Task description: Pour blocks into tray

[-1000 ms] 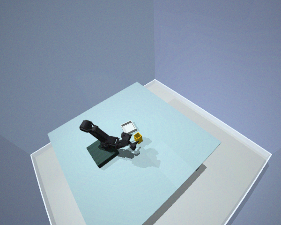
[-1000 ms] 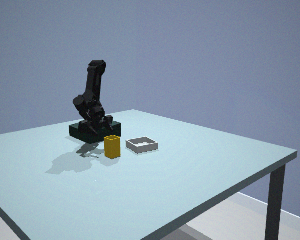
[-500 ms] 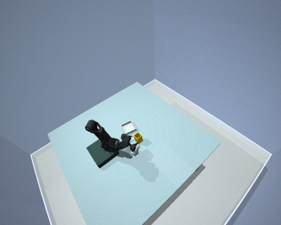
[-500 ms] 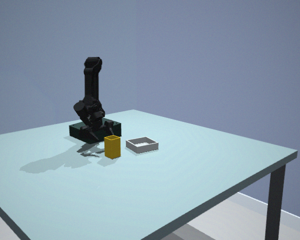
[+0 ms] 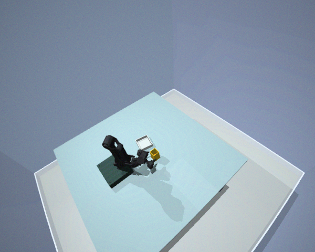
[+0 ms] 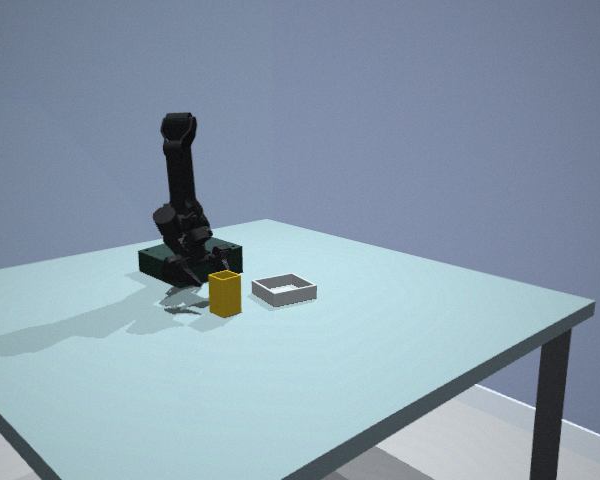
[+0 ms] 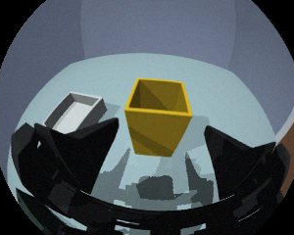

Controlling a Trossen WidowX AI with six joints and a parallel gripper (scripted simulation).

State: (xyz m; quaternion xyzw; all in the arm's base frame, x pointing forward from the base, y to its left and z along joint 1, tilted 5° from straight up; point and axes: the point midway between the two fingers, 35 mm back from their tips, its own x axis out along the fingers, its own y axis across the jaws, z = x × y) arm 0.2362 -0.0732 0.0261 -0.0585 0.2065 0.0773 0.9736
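My gripper tip is now 2 cm short of the yellow square cup, 1 cm to the right of it and 5 cm above it.
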